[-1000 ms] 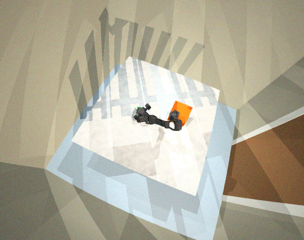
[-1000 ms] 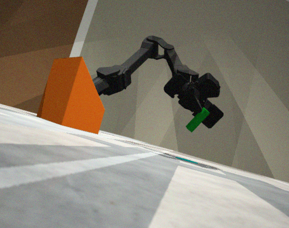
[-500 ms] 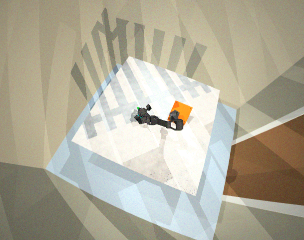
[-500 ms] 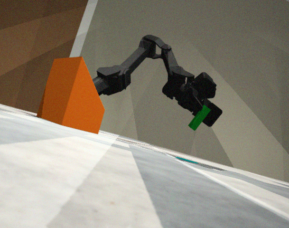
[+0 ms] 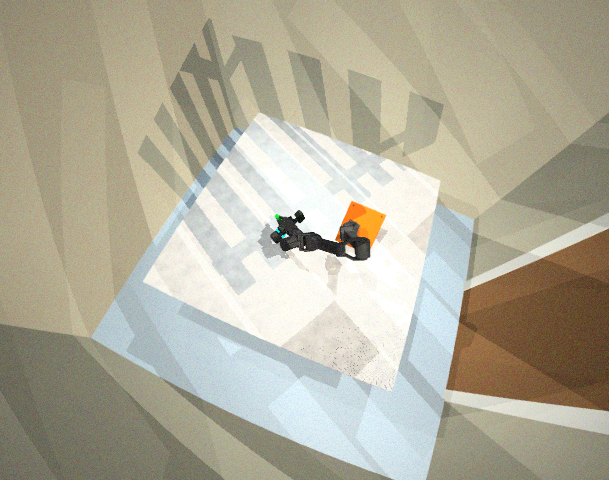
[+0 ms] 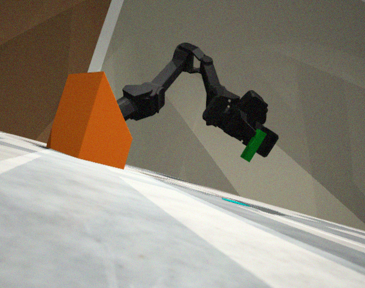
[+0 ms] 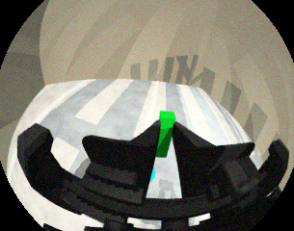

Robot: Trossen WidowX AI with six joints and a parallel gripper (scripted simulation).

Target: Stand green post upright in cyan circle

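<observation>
The cyan circle lies 2 cm behind my gripper tip, 1 cm to the left of it and 14 cm below it. From my gripper tip the other things lie so: green post 2 cm below.
</observation>
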